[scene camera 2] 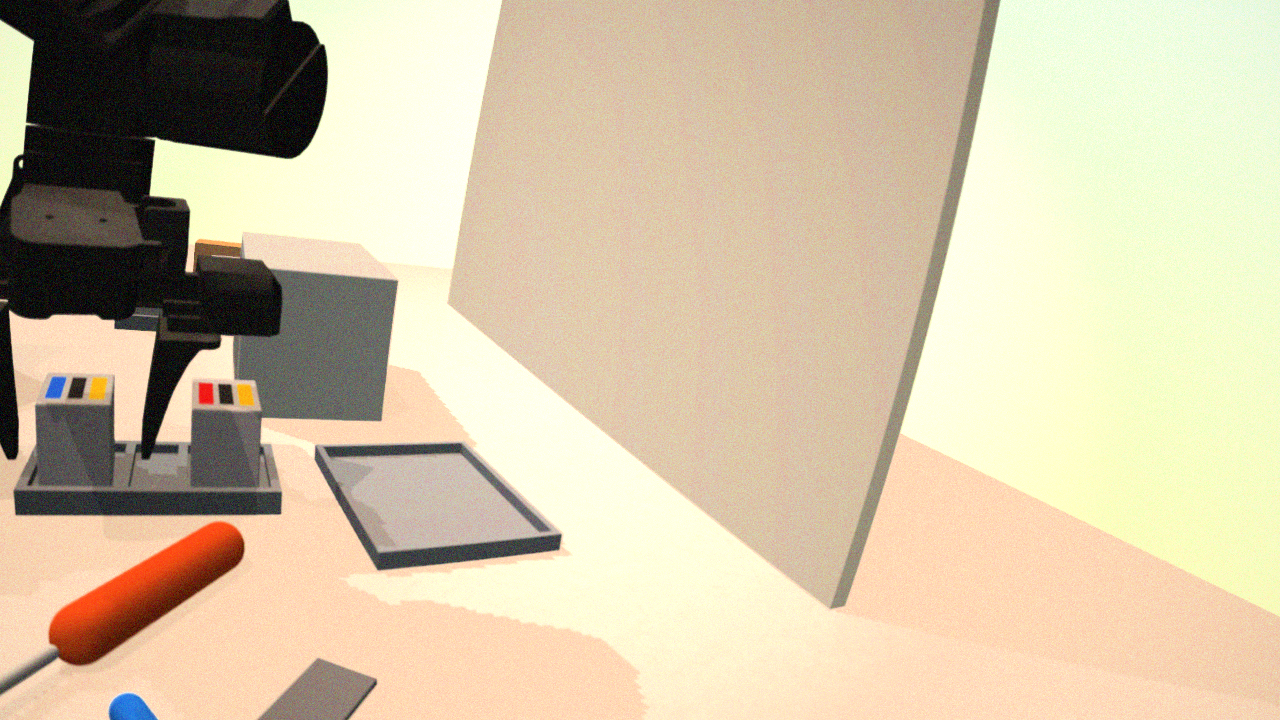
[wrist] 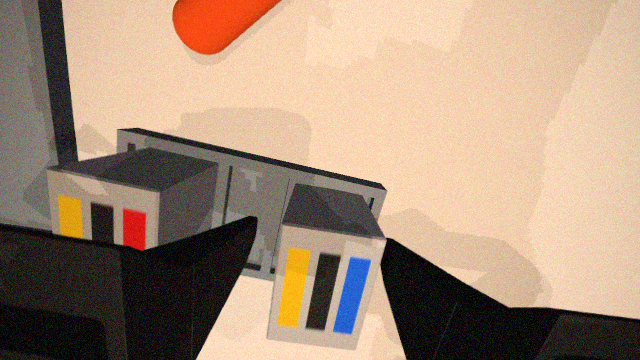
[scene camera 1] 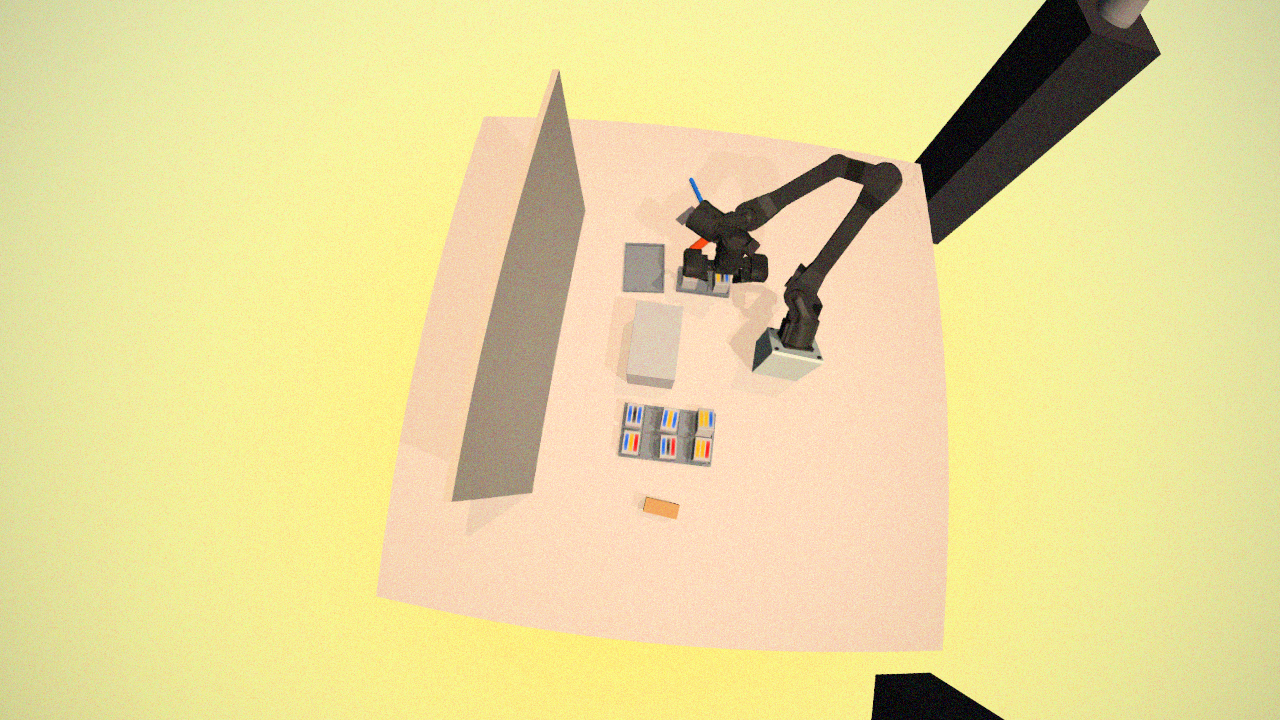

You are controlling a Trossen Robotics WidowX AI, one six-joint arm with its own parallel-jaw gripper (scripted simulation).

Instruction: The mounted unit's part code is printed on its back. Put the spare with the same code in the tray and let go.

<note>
My gripper [scene camera 2: 80, 457] is open, with nothing in its grasp. Also in view: an orange-handled screwdriver [scene camera 2: 83, 632], a grey tray [scene camera 2: 411, 504] and a mounted unit [scene camera 2: 329, 363].
My gripper shows as well in the wrist view [wrist: 319, 236] and in scene camera 1 [scene camera 1: 719, 280]. The grey tray also shows in the wrist view [wrist: 45, 136] and in scene camera 1 [scene camera 1: 644, 263]. The mounted unit also shows in scene camera 1 [scene camera 1: 653, 355].
</note>
